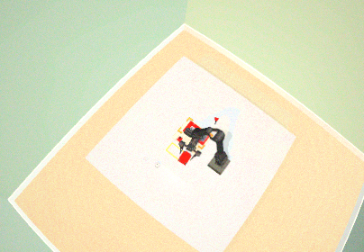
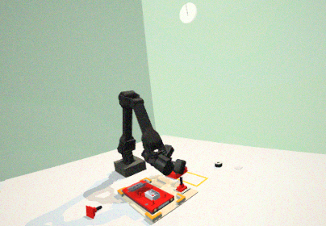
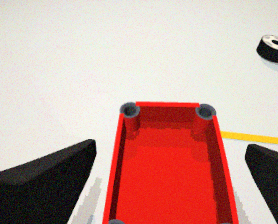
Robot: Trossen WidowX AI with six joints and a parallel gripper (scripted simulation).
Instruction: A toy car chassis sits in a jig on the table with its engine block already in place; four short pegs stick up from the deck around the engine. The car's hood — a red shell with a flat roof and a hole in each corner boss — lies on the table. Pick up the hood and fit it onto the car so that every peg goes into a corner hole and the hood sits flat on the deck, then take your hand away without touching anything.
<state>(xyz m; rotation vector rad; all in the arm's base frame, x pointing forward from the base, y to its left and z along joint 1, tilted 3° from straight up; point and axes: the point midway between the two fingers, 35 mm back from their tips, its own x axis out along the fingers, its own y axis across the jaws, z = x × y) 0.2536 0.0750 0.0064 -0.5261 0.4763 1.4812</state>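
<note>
My gripper tip is now 10 mm to the left of the red hood and 20 mm above it. Round my gripper tip: grey engine block: 60 mm ahead, 230 mm to the right, 10 mm below.
</note>
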